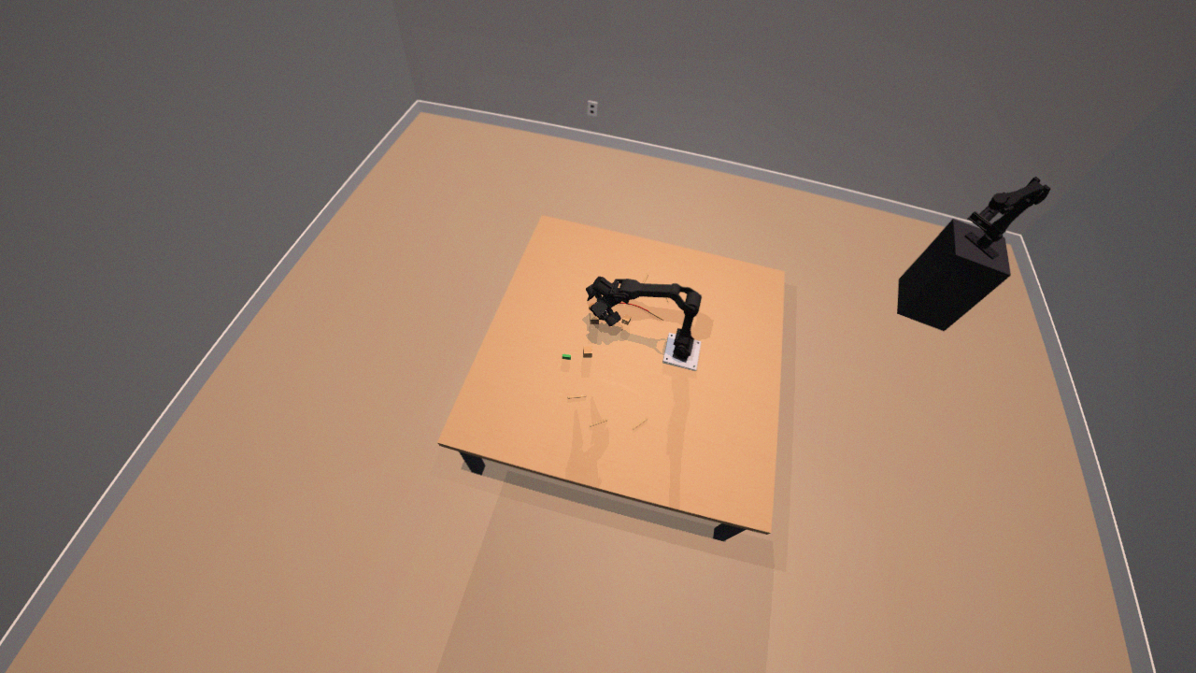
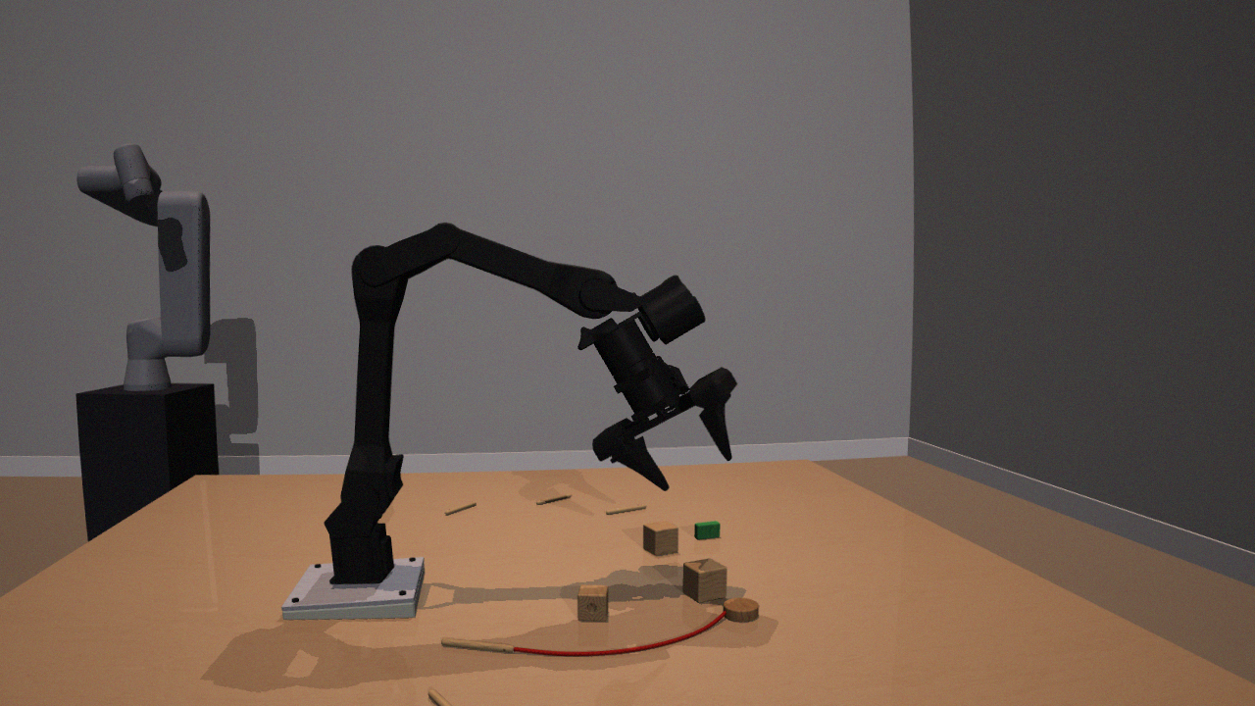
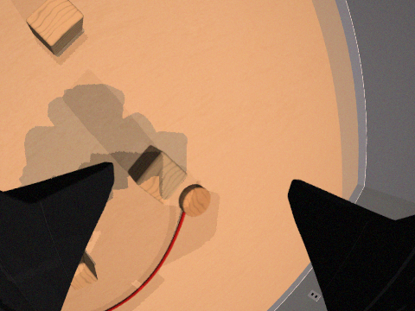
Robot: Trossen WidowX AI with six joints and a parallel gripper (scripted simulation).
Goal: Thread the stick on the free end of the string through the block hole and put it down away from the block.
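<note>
Right now my gripper tip is 23 cm past the thin wooden stick, 19 cm to the left of it and 14 cm above it. The rest, counted from my gripper tip: round wooden button (13 cm below, 10 cm to the right, 4 cm ahead); then small green block (19 cm to the left, 13 cm below, 4 cm ahead).
</note>
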